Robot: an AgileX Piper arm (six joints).
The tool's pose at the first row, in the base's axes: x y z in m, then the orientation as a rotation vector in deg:
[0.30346 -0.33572 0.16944 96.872 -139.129 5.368]
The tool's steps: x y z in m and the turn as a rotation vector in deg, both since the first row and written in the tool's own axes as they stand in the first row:
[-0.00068 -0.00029 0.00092 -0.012 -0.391 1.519]
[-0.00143 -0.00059 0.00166 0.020 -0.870 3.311]
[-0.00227 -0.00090 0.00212 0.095 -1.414 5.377]
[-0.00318 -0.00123 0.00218 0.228 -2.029 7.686]
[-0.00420 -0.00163 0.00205 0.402 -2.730 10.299]
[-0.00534 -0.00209 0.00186 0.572 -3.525 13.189]
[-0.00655 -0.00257 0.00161 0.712 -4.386 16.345]
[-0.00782 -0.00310 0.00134 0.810 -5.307 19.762]
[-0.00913 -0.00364 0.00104 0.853 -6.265 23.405]
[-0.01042 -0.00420 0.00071 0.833 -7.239 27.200]
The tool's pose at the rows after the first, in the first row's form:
[0.30386 -0.33534 0.16840 95.212 -140.714 5.236]
[0.30431 -0.33486 0.16752 93.250 -142.589 5.122]
[0.30483 -0.33427 0.16690 90.960 -144.727 5.041]
[0.30544 -0.33355 0.16665 88.372 -147.099 5.003]
[0.30617 -0.33273 0.16657 85.388 -149.743 4.983]
[0.30700 -0.33181 0.16653 82.006 -152.605 4.913]
[0.30789 -0.33082 0.16652 78.196 -155.621 4.780]
[0.30884 -0.32979 0.16653 73.937 -158.752 4.573]
[0.30982 -0.32873 0.16655 69.245 -161.918 4.288]
[0.31081 -0.32768 0.16661 64.199 -165.023 3.923]

